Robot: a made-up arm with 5 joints.
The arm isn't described. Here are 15 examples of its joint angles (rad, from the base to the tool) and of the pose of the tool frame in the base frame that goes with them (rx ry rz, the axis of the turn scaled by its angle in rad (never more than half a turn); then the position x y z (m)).
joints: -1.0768 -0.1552 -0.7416 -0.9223 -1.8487
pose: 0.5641 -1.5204 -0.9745 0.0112 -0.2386 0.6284
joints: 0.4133 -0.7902 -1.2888 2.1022 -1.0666
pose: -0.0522 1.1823 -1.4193 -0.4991 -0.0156 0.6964
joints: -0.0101 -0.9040 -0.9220 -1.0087 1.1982
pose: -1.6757 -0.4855 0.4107 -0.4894 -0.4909 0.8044
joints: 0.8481 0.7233 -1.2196 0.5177 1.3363
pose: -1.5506 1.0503 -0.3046 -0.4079 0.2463 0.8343
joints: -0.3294 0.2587 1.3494 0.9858 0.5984
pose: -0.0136 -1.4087 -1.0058 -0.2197 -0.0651 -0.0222
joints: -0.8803 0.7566 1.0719 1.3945 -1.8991
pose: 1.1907 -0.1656 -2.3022 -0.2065 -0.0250 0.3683
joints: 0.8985 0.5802 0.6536 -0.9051 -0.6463
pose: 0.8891 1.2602 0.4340 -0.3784 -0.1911 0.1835
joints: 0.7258 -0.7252 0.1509 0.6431 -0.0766
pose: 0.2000 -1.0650 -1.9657 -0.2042 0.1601 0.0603
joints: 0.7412 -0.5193 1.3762 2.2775 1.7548
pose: -0.2887 -2.4091 0.2143 0.3242 -0.0644 0.3346
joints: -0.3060 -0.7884 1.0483 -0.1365 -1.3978
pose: 0.2775 0.8048 2.3724 -0.2644 0.0369 0.3228
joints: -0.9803 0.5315 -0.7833 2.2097 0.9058
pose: 0.0441 1.2527 0.5274 -0.4001 -0.4671 0.9055
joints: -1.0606 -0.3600 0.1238 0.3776 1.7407
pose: -0.3698 0.2785 1.0680 -0.3968 -0.5732 0.6791
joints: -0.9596 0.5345 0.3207 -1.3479 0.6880
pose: -2.3490 -1.6830 -0.3315 -0.6757 -0.4193 0.7015
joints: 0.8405 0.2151 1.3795 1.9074 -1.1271
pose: 2.0230 -1.6773 -1.1747 0.2374 0.0270 0.3539
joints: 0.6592 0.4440 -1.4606 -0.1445 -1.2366
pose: -1.6808 -1.7000 -0.9186 -0.3417 -0.0986 0.6566
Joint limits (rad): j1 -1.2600..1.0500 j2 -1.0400..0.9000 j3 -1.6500..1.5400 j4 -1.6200..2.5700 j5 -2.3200..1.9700
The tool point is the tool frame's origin. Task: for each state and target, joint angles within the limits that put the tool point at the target. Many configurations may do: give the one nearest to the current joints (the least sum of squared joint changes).
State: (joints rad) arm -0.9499 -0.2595 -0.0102 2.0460 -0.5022
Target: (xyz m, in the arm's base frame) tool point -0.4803 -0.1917 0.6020
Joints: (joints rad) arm -1.1937 0.1888 -0.1705 1.2792 -1.2938
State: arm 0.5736 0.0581 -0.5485 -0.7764 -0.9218
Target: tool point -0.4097 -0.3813 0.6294
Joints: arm 0.0440 -0.3253 -0.7950 -0.8672 -0.6292
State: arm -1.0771 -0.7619 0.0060 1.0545 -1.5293
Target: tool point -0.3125 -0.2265 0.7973
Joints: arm -1.2600 -1.0196 -0.5915 1.3284 -1.4203
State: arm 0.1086 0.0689 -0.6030 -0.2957 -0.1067
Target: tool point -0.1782 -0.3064 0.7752
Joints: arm -0.2586 0.2268 -1.2338 -0.6009 -0.9506
